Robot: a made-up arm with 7 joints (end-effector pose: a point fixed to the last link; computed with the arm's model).
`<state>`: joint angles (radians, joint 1 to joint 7).
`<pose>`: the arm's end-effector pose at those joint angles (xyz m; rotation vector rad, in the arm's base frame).
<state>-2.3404 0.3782 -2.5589 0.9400 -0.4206 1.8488 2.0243</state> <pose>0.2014 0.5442 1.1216 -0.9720 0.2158 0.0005</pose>
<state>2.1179 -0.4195 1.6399 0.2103 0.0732 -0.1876 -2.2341</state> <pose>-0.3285 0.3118 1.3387 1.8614 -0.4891 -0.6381</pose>
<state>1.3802 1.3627 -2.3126 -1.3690 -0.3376 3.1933 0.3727</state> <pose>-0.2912 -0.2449 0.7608 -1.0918 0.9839 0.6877</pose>
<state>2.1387 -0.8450 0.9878 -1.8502 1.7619 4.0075 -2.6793</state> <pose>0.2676 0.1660 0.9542 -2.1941 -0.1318 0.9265</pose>
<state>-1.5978 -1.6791 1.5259 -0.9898 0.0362 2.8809 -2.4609</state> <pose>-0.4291 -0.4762 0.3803 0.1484 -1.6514 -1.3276</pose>
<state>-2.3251 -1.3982 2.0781 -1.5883 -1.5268 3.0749 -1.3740</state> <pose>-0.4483 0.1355 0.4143 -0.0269 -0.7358 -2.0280</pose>
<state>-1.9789 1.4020 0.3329 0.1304 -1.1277 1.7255 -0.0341</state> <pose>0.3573 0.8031 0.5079 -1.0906 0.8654 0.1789</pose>
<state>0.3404 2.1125 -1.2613 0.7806 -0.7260 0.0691 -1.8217</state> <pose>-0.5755 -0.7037 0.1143 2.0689 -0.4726 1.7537</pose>
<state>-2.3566 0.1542 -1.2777 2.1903 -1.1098 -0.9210 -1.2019</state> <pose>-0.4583 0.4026 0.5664 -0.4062 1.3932 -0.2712</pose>
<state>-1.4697 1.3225 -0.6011 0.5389 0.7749 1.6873 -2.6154</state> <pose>-0.3943 0.7019 0.8225 -0.7446 -0.7112 -0.5140</pose>
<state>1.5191 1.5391 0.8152 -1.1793 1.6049 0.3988 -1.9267</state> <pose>0.4050 -0.7102 0.1316 -2.1263 -2.0136 0.5441</pose>
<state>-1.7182 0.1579 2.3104 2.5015 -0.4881 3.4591 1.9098</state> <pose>0.2121 0.1279 0.5350 -0.8806 0.0469 -0.3198</pose>
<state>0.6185 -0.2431 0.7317 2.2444 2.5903 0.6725 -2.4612</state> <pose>-0.0077 0.3824 0.3064 -1.2690 -0.9456 -0.7160</pose>
